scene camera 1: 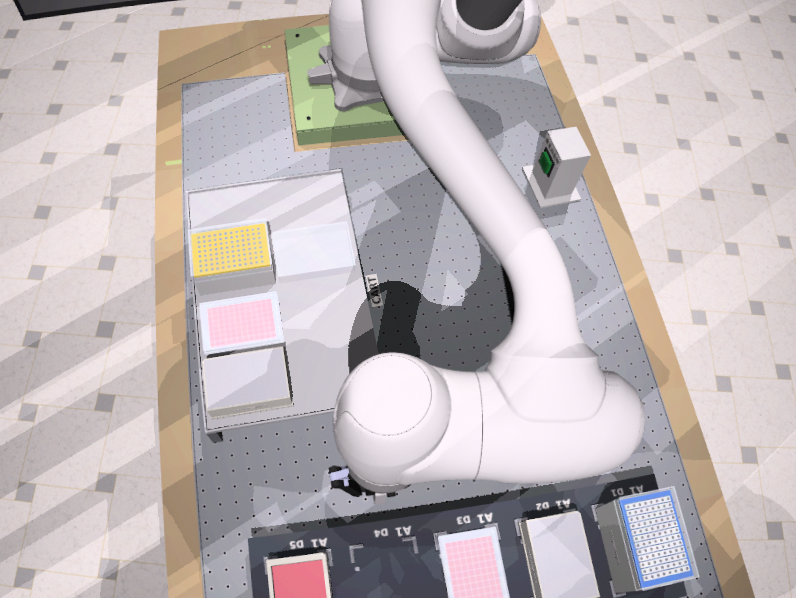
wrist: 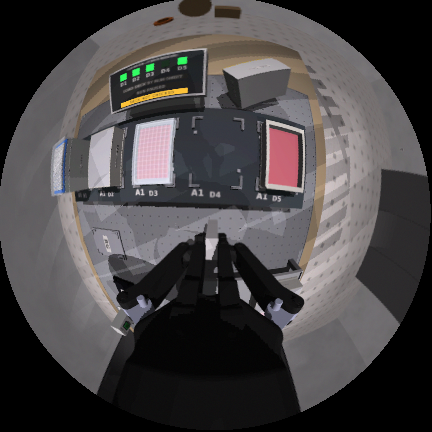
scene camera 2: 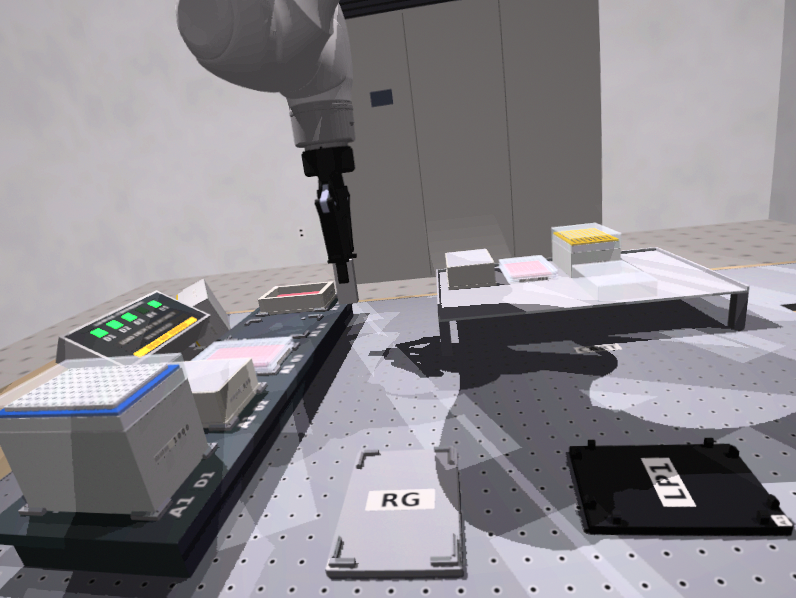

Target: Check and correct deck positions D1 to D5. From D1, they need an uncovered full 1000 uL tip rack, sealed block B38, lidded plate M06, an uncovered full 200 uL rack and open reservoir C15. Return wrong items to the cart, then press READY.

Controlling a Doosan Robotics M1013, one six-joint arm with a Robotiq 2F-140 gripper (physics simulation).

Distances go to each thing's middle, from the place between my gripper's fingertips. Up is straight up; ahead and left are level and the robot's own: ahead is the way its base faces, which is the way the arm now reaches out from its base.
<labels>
Now: hand 14 cm to the left of the red plate (scene camera 1: 313, 568), 12 cm short of it and 2 cm above it. Round my hand: device (scene camera 1: 563, 156) (50 cm to the left, 50 cm behind, 2 cm below); then black LP1 pad (scene camera 2: 706, 489) (38 cm to the left, 30 cm behind, 8 cm below); then grey RG pad (scene camera 2: 401, 517) (36 cm to the left, 8 cm below, 7 cm behind).
</labels>
